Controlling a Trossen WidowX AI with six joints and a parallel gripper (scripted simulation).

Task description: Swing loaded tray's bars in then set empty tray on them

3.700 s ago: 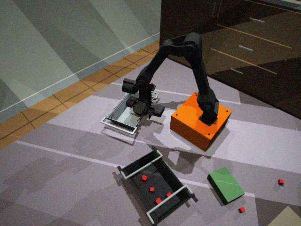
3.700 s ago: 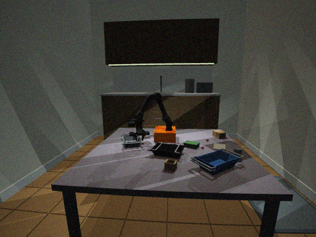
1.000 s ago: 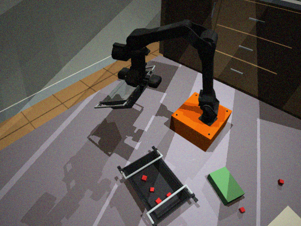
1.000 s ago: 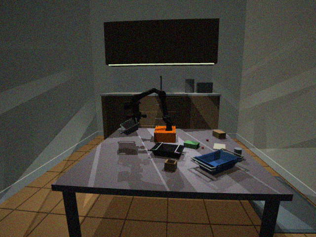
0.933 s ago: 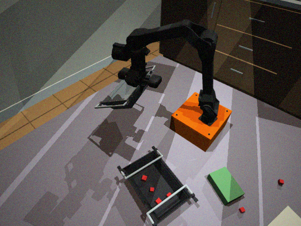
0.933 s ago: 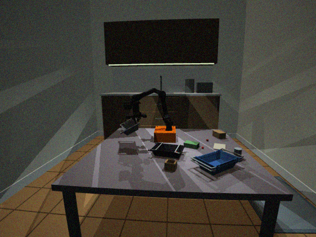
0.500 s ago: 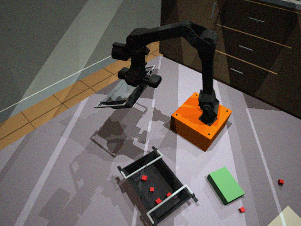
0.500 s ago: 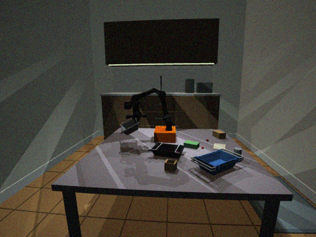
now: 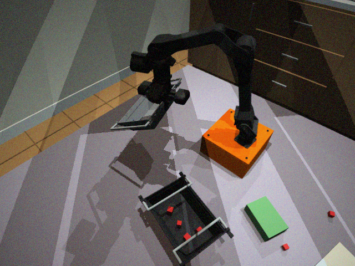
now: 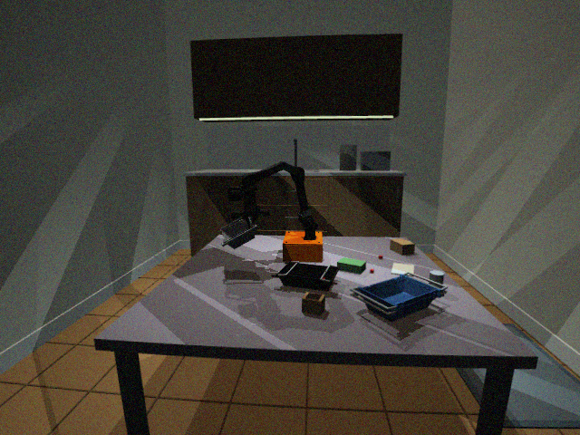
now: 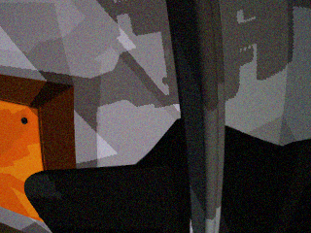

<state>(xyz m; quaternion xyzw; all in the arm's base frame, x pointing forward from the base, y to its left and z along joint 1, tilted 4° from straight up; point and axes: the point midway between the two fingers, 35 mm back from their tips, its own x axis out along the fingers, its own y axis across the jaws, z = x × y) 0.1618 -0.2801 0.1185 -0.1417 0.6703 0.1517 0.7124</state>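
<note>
The tray is 30 mm ahead of my gripper tip and 60 mm to the right of it. Also, from my gripper tip: green block (500 mm to the left, 160 mm below); then brown box (440 mm ahead, 360 mm to the left, 160 mm below); then white sheet (30 mm behind, 750 mm to the left, 180 mm below).
</note>
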